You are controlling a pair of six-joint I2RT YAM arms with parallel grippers.
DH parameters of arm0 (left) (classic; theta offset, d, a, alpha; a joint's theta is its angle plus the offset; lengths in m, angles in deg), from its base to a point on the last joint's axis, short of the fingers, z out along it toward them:
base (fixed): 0 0 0 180
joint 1: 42.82 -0.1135 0.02 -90
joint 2: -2.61 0 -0.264 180
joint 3: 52.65 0 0.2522 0
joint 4: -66.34 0 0.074 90
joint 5: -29.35 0 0 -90
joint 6: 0.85 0.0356 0 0
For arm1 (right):
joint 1: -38.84 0.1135 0.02 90
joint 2: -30.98 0 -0.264 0
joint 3: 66.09 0 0.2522 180
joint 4: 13.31 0 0.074 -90
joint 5: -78.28 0 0 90
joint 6: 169.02 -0.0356 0 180
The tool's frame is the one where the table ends.
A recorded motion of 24 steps. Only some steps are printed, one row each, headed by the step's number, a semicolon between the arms.
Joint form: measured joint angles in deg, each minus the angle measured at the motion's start. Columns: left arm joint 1, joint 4, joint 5, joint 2, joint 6, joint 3; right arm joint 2, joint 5, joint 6, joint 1, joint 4, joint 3.
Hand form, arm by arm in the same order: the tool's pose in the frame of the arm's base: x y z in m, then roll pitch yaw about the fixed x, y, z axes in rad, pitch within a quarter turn. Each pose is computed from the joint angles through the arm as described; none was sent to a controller.
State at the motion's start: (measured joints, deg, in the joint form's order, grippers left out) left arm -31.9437 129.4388 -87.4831 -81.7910 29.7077 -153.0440; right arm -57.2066 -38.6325 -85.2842 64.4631 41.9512 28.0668
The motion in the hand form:
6: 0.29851 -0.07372 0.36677 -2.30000 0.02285 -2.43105; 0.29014 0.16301 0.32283 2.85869 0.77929 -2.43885
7: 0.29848 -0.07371 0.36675 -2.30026 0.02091 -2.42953; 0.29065 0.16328 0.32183 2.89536 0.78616 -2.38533
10: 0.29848 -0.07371 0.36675 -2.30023 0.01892 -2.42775; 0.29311 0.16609 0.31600 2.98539 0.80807 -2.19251
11: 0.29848 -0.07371 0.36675 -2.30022 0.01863 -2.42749; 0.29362 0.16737 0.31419 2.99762 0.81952 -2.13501
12: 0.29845 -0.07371 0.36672 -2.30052 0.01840 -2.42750; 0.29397 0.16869 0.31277 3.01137 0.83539 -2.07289
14: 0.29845 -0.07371 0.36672 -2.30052 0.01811 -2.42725; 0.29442 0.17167 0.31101 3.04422 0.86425 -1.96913
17: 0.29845 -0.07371 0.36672 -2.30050 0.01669 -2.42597; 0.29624 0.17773 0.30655 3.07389 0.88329 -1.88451
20: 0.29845 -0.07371 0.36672 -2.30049 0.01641 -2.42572; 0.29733 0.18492 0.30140 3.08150 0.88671 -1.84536
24: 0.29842 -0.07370 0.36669 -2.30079 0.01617 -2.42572; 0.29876 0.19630 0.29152 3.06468 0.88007 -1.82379
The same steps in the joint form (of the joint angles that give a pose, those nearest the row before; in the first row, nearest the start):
6: 0.00 1.18 0.00 0.00 -1.95 0.00; -0.11 1.46 16.92 1.07 -0.24 0.00
7: 0.00 1.20 0.00 0.00 -2.08 0.00; -0.29 1.44 19.21 1.07 -0.20 0.00
10: 0.00 1.20 0.00 0.00 -2.23 0.00; -1.42 -1.09 27.58 1.07 -0.09 0.00
11: 0.00 1.20 0.00 0.00 -2.25 0.00; -1.81 -2.78 30.12 1.07 -0.06 0.00
12: 0.00 1.22 0.00 0.00 -2.25 0.00; -2.16 -4.68 32.79 1.07 -0.11 0.00
14: 0.00 1.22 0.00 0.00 -2.27 0.00; -2.69 -7.41 36.83 1.25 -0.50 0.00
17: 0.00 1.22 0.00 0.00 -2.38 0.00; -3.76 -9.18 39.69 1.86 -1.47 0.00
20: 0.00 1.22 0.00 0.00 -2.40 0.00; -4.85 -9.75 40.70 2.78 -2.29 0.00
24: 0.00 1.25 0.00 0.00 -2.40 0.00; -6.75 -10.19 41.09 4.24 -3.26 0.00

